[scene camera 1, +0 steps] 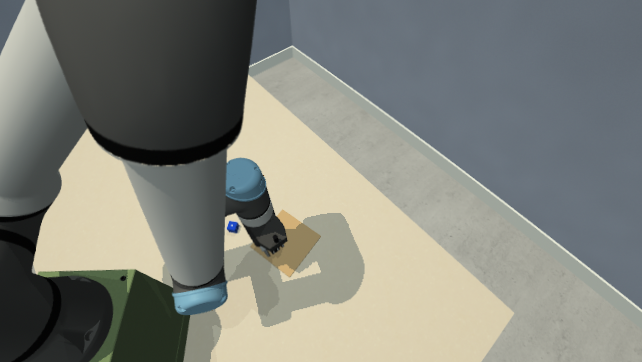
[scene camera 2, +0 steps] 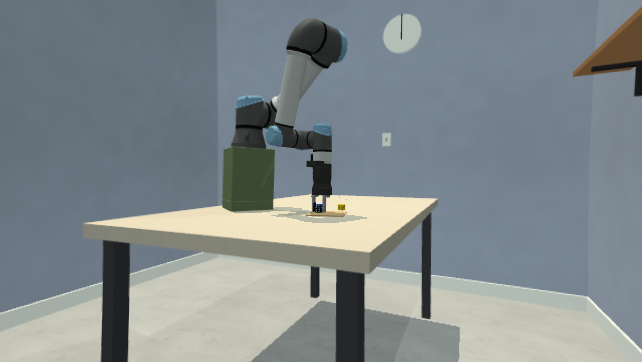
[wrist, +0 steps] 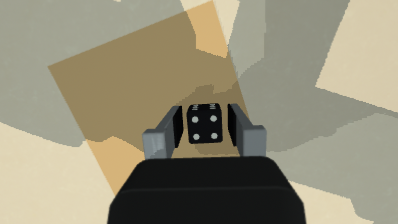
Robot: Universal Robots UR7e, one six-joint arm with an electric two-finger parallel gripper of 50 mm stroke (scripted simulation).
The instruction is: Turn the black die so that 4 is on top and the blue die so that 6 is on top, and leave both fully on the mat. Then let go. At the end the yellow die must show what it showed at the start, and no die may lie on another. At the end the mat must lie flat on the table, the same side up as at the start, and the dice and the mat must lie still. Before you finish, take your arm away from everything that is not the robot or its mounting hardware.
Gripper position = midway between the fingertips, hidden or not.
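Observation:
My gripper (wrist: 205, 117) is in view, along with a black die (wrist: 204, 121). There's a tan mat (scene camera 1: 300, 239) too, and you'd find the mat (wrist: 115, 91) from my wrist as well.

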